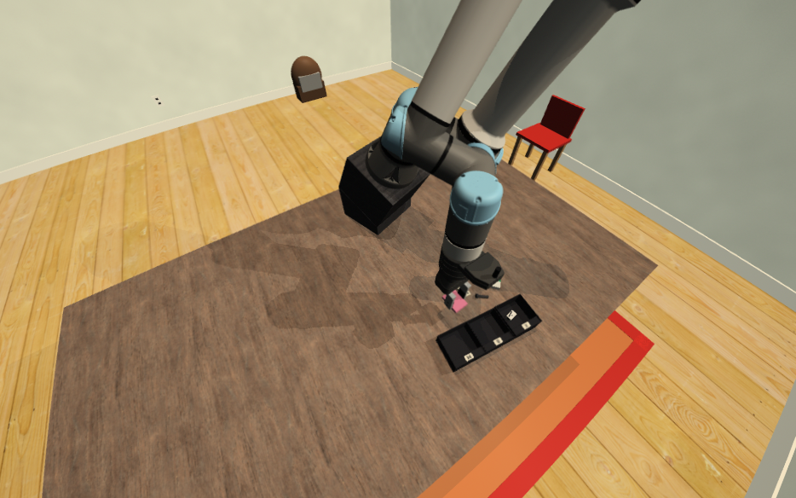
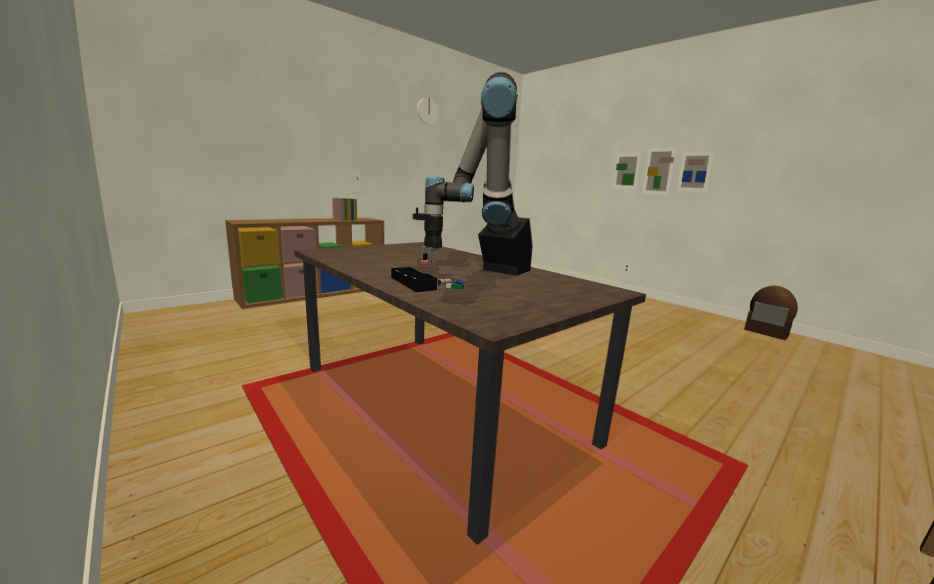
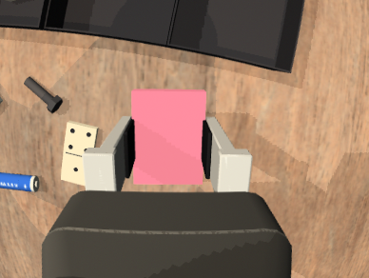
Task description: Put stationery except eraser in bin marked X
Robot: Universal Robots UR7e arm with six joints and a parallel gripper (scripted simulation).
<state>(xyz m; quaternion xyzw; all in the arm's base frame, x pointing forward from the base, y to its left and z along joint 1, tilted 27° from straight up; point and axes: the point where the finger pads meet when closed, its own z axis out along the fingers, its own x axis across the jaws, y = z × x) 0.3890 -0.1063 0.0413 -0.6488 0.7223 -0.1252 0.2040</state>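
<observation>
My hand is 11 cm to the right of the pencil sharpener, 11 cm short of it and 7 cm above it. Also, from my hand: domino: 8 cm to the left, 8 cm below, 2 cm behind; then black three-part bin: 10 cm ahead, 6 cm below, 3 cm to the left; then pink sticky-note pad: 1 cm below.
</observation>
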